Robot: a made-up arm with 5 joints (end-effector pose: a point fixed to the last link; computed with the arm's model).
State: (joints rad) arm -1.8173 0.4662 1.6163 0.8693 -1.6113
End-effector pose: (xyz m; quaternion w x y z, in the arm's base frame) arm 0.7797 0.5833 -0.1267 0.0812 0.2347 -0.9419 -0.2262
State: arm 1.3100 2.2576 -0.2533 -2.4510 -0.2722
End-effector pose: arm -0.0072 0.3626 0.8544 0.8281 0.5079 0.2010 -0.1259
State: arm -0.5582 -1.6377 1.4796 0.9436 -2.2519
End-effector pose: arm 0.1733 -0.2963 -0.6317 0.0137 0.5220 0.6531 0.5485
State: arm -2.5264 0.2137 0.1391 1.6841 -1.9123
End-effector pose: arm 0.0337 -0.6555 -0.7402 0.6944 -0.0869 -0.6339 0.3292
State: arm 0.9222 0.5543 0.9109 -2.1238 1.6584
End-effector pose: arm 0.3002 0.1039 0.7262 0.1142 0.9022 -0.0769 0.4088
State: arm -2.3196 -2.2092 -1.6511 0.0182 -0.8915
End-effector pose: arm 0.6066 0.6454 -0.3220 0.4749 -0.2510 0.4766 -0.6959
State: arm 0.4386 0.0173 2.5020 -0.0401 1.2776
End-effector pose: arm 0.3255 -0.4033 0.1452 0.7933 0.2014 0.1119 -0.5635
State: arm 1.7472 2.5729 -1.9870 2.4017 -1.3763
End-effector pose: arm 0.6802 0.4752 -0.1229 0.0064 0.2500 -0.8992 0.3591
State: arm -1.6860 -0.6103 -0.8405 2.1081 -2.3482
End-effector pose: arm -0.4781 0.7035 -0.5837 0.7676 0.2320 -0.3508 -0.4836
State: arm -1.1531 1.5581 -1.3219 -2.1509 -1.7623
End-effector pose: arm -0.0606 -0.6769 -0.4327 0.0098 0.6531 0.6353 0.4121
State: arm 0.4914 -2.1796 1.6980 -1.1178 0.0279
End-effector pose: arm -0.1951 0.3775 -0.3102 0.0491 -0.3700 0.8016 -0.4670
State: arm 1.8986 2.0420 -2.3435 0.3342 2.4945
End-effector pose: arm 0.1617 0.5710 0.0351 0.1500 -0.7567 0.0484 0.6344
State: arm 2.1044 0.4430 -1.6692 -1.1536 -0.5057
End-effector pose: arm -0.7841 0.0894 0.0276 0.8633 0.3581 -0.2518 0.2513
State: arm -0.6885 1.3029 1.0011 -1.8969 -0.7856
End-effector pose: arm -0.0019 0.9610 0.3514 0.8510 0.0613 0.2921 -0.4321
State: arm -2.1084 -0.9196 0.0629 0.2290 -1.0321
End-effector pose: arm 0.0188 -0.2919 -0.8528 0.2395 -0.7897 -0.2823 -0.4891
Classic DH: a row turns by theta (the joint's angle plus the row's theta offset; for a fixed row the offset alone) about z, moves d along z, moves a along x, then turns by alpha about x. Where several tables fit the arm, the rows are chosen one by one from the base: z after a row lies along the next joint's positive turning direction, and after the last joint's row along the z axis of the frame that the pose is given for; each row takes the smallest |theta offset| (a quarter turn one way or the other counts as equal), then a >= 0, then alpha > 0; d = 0 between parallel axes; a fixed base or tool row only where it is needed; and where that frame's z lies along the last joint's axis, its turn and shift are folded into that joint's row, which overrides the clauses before.
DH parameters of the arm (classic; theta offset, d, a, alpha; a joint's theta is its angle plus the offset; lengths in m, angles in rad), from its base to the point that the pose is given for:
base (fixed): 1.5708 0.106 0 1.5708
joint 1: 1.5708 0.024 0.119 -1.5708
joint 2: 1.5708 -0.093 0.027 -1.5708
joint 3: 0 -0.105 0.063 1.5708
joint 4: 0 -0.742 -0.067 1.5708
joint 5: 0.2704 0 0.1909 0
tool (fixed): 2.8712 -0.02 0 0

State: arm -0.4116 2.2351 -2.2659 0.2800 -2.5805
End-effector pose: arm 0.4002 -0.5766 -0.2842 0.5484 0.0691 -0.8127 0.1846
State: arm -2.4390 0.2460 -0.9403 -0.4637 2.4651
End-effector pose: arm -0.4364 -0.4722 -0.2695 0.0000 0.1136 0.9795 0.1666
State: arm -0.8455 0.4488 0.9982 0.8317 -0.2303
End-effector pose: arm 0.4915 0.6566 -0.1157 0.5763 -0.2924 -0.7094 -0.2814
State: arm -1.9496 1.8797 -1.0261 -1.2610 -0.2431
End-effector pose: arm 0.0361 -0.7250 -0.0062 0.0858 -0.9372 -0.2643 0.2108
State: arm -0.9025 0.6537 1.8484 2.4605 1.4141
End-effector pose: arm 0.3429 0.4945 0.4246 0.0841 0.9237 0.2071 0.3110
